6 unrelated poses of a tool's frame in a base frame.
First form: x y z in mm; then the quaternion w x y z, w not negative.
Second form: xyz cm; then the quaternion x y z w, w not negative. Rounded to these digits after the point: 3 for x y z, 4 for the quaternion.
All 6 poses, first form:
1: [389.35, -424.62, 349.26, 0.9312, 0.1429, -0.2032, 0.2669]
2: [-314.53, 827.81, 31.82, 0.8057, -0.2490, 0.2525, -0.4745]
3: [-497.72, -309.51, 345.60, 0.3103, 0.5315, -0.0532, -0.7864]
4: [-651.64, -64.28, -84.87, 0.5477, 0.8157, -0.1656, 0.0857]
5: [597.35, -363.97, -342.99, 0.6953, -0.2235, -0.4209, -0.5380]
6: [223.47, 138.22, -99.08, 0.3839, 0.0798, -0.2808, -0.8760]
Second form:
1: [38.935, -42.462, 34.926, 0.1429, -0.2032, 0.2669, 0.9312]
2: [-31.453, 82.781, 3.182, -0.2490, 0.2525, -0.4745, 0.8057]
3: [-49.772, -30.951, 34.560, 0.5315, -0.0532, -0.7864, 0.3103]
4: [-65.164, -6.428, -8.487, 0.8157, -0.1656, 0.0857, 0.5477]
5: [59.735, -36.397, -34.299, -0.2235, -0.4209, -0.5380, 0.6953]
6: [22.347, 13.822, -9.908, 0.0798, -0.2808, -0.8760, 0.3839]
